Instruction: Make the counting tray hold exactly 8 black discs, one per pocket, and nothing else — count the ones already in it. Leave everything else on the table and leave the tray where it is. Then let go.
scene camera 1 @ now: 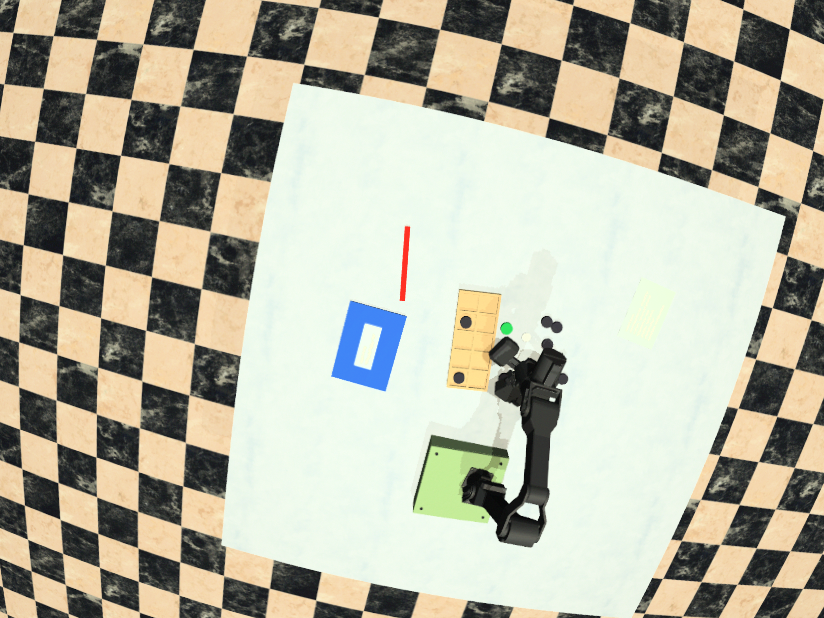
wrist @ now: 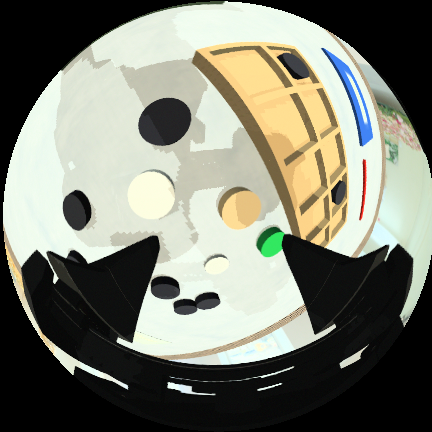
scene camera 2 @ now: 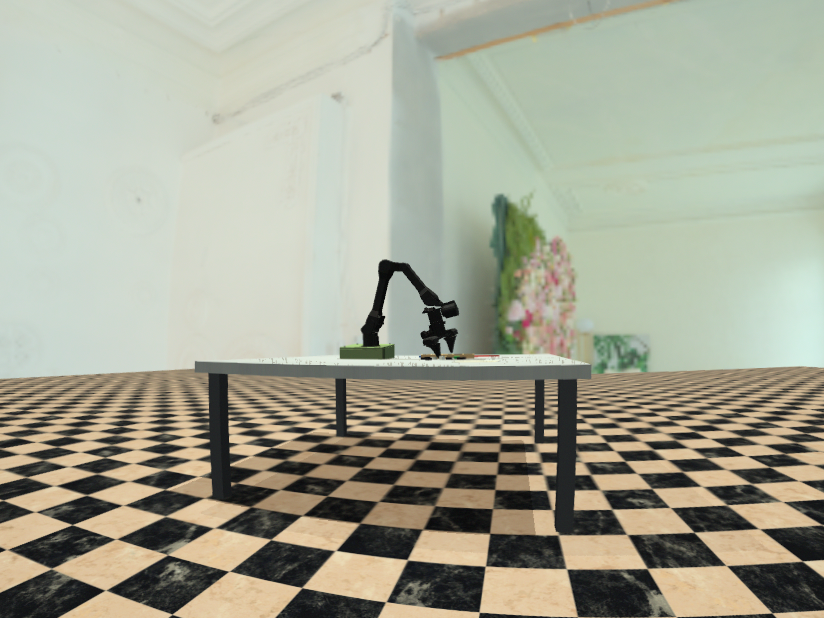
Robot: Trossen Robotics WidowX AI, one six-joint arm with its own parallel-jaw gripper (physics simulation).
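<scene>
The counting tray (scene camera 1: 479,303) (wrist: 272,170) is tan with two columns of pockets. It holds one black disc (scene camera 1: 458,377) (wrist: 296,66) in an end pocket and another black disc (scene camera 1: 465,321) (wrist: 339,192) in the same column near the other end. Several black discs lie loose; the nearest large one (wrist: 165,121) is beside the tray, others (wrist: 77,210) (wrist: 165,287) (wrist: 207,300) farther off, one (wrist: 75,258) partly behind a finger. My gripper (scene camera 1: 503,369) (scene camera 2: 444,353) (wrist: 221,241) is open and empty, low beside the tray; the arm hides some discs in the overhead view.
Among the loose discs lie a cream disc (wrist: 151,194), a tan disc (wrist: 240,208), a small white disc (wrist: 216,264) and a green disc (scene camera 1: 506,327) (wrist: 270,242). A blue frame (scene camera 1: 346,335), a red stick (scene camera 1: 404,263) and a pale yellow pad (scene camera 1: 646,312) lie farther out.
</scene>
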